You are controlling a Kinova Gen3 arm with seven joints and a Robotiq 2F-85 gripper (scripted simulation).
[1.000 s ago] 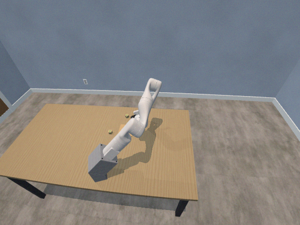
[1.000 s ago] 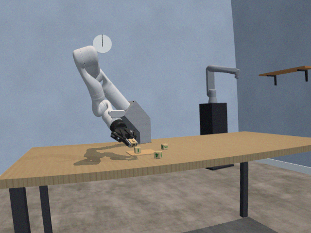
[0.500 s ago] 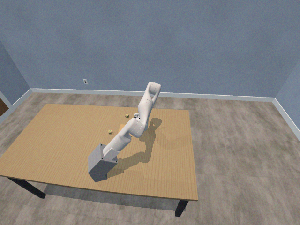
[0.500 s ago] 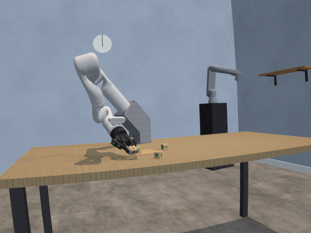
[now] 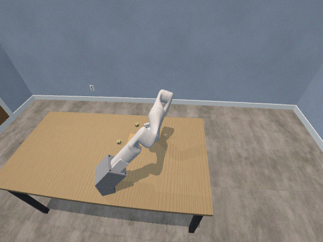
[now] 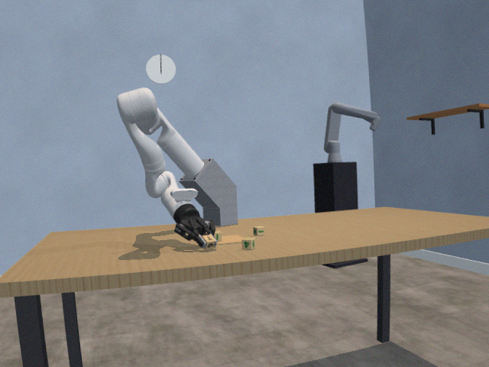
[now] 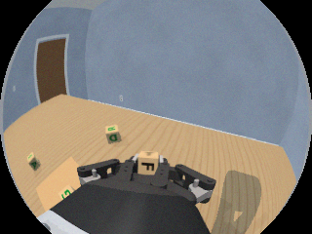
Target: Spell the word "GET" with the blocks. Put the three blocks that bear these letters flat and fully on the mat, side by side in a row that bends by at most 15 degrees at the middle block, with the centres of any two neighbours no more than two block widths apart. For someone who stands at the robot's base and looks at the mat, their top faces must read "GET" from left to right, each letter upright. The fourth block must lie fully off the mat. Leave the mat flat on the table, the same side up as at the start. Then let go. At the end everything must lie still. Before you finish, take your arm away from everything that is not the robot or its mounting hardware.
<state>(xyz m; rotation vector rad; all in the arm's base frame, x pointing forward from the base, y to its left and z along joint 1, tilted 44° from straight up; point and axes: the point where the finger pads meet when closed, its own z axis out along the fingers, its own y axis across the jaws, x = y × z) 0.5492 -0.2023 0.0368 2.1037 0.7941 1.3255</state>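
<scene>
Right now my hand is right at the T block. Round my hand: G block 110 mm behind, 80 mm to the left, 10 mm below; mat 120 mm behind, 110 mm to the left, 20 mm below.
</scene>
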